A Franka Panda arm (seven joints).
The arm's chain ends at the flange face. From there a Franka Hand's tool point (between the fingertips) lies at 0.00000 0.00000 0.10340 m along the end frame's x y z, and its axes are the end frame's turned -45 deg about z.
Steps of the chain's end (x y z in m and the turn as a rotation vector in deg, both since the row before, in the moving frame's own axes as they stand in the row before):
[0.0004 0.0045 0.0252 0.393 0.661 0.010]
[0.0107 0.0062 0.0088 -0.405 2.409 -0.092]
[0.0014 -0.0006 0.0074 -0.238 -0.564 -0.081]
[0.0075 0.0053 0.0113 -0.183 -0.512 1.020]
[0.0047 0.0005 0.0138 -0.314 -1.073 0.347]
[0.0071 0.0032 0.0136 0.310 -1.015 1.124]
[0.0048 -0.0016 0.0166 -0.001 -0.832 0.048]
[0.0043 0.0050 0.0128 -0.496 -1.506 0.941]
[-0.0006 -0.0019 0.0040 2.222 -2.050 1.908]
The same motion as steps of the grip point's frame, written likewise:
[-0.0016 0.0038 0.0252 -0.190 0.745 0.010]
[0.0057 0.0155 0.0087 -1.990 1.417 -0.092]
[0.0004 0.0002 0.0074 0.231 -0.567 -0.081]
[0.0007 0.0086 0.0113 0.233 -0.491 1.020]
[0.0012 0.0027 0.0138 0.537 -0.981 0.347]
[0.0019 0.0056 0.0136 0.937 -0.499 1.124]
[0.0035 0.0012 0.0166 0.588 -0.589 0.048]
[-0.0030 0.0053 0.0128 0.714 -1.416 0.941]
[0.0012 -0.0072 0.0039 3.021 0.122 1.908]

